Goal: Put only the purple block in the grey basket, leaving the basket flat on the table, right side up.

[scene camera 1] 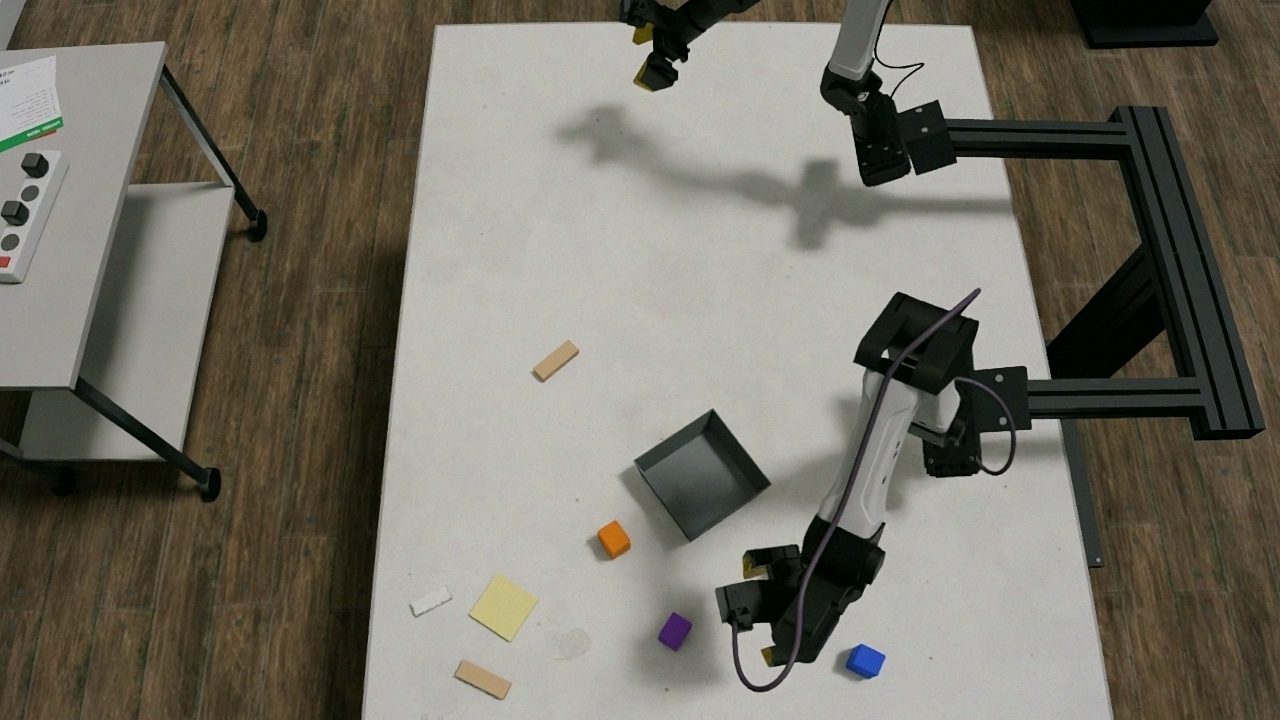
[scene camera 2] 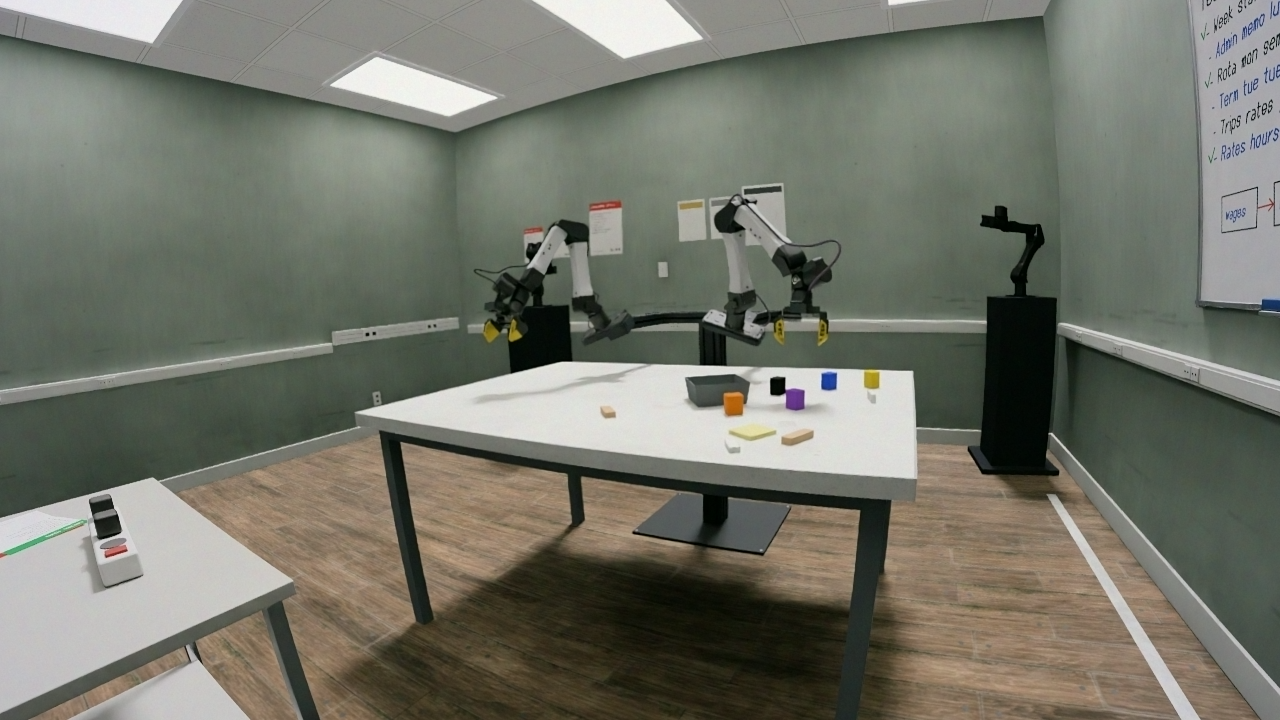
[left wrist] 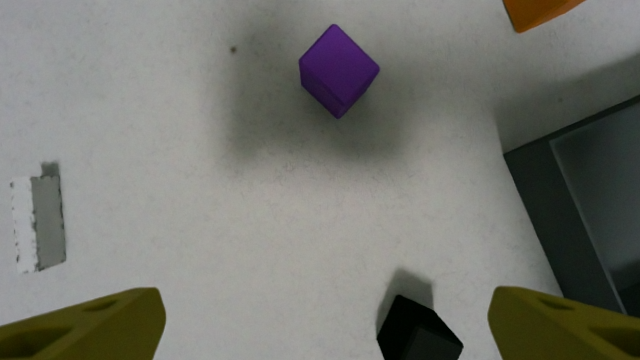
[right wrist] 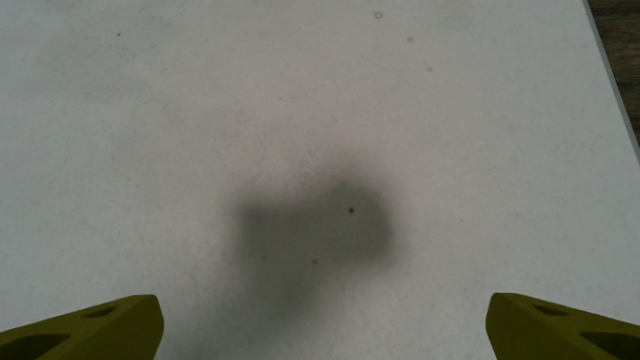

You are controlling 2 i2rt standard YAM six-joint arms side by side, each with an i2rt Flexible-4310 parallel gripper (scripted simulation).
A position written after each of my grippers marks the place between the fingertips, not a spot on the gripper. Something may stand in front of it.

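Observation:
In scene camera 1 I can see my left gripper (scene camera 1: 755,613) and my right gripper (scene camera 1: 635,63), along with a purple block (scene camera 1: 674,632), a grey basket (scene camera 1: 702,471), an orange block (scene camera 1: 615,541) and a yellow note pad (scene camera 1: 504,606). Scene camera 2 gives me the grey basket (scene camera 2: 704,391) and my left gripper (scene camera 2: 800,344). The left wrist view has the purple block (left wrist: 335,71), the grey basket (left wrist: 591,162) and my left gripper (left wrist: 326,300). As for the right wrist view, the purple block is out of frame in the right wrist view, and the grey basket is out of frame in the right wrist view too.

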